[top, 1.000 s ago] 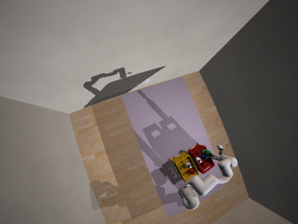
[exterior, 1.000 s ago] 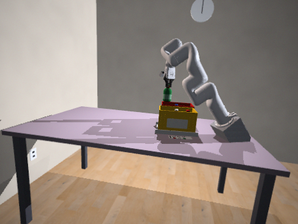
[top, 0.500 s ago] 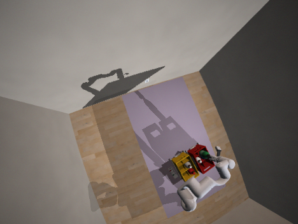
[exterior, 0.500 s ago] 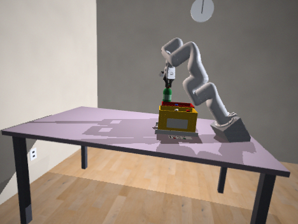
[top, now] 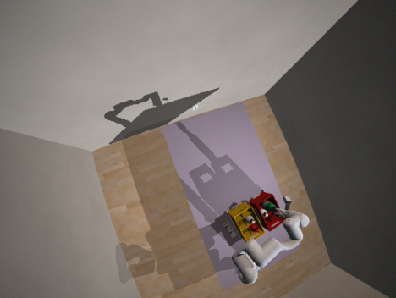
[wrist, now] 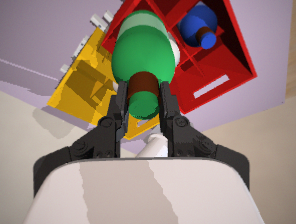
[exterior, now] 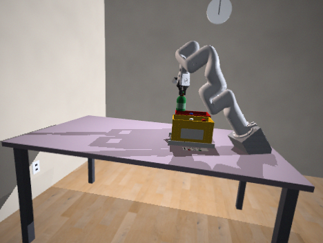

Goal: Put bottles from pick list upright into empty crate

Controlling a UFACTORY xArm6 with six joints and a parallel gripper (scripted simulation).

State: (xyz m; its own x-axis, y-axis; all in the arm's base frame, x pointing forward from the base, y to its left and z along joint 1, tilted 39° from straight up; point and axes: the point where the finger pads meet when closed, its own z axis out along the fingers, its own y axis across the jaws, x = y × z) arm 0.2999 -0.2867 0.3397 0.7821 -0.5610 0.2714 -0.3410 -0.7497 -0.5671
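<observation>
The green-label bottle is 7 cm below my hand. Also, from my hand: red crate (25 cm below, 8 cm behind, 6 cm to the right); blue-label bottle (25 cm below, 11 cm to the right, 6 cm behind); white bottle (25 cm below, 13 cm behind, 11 cm to the left).
</observation>
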